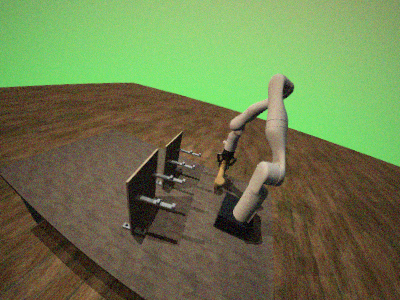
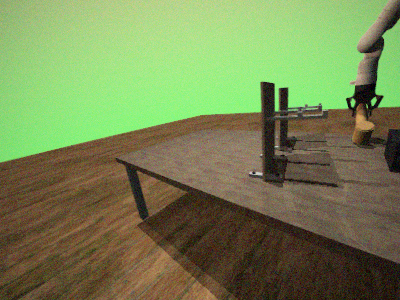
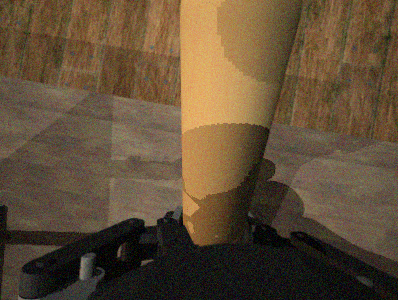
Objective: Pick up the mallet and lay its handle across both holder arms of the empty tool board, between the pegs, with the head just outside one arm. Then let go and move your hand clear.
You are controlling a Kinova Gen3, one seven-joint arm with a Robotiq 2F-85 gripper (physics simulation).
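Where they show: gripper, fingertip midpoint: (image 1: 223, 168) (image 2: 360, 117) (image 3: 211, 220); arm's base, origin of the base link: (image 1: 241, 214).
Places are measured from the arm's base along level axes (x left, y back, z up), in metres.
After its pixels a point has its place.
My gripper (image 1: 226, 159) (image 2: 364, 104) (image 3: 211, 220) @(y -0.191, x -0.321, z 0.019 m) is shut on the narrow end of the tan wooden mallet (image 1: 220, 176) @(y -0.182, x -0.219, z 0.018 m) (image 2: 362, 132) @(y -0.182, x -0.175, z -0.022 m) (image 3: 225, 100) @(y -0.203, x -0.393, z 0.113 m). The mallet hangs steeply below the fingers, its thick head down and close to the table; whether it touches cannot be told. Two upright boards, a near one (image 1: 142, 187) @(y -0.443, x 0.213, z 0.115 m) (image 2: 268, 145) @(y -0.438, x 0.238, z 0.013 m) and a far one (image 1: 172, 149) @(y -0.495, x -0.110, z 0.143 m) (image 2: 283, 105) @(y -0.494, x -0.100, z 0.121 m), each carry two grey pegged holder arms pointing toward the robot. No tool shows on these arms. The gripper and mallet are beyond the arm tips, apart from them, on the robot's side.
The dark block (image 1: 227, 212) @(y -0.070, x 0.029, z 0.004 m) (image 2: 394, 150) @(y -0.109, x 0.066, z -0.021 m) under the robot's base stands close to the mallet head. The table (image 1: 90, 165) @(y -0.994, x 0.101, z -0.092 m) (image 2: 200, 150) @(y -0.890, x 0.137, z -0.092 m) has an edge behind the mallet, with wooden floor beyond. Small grey feet stick out under the boards. Shadows of the arms fall on the table.
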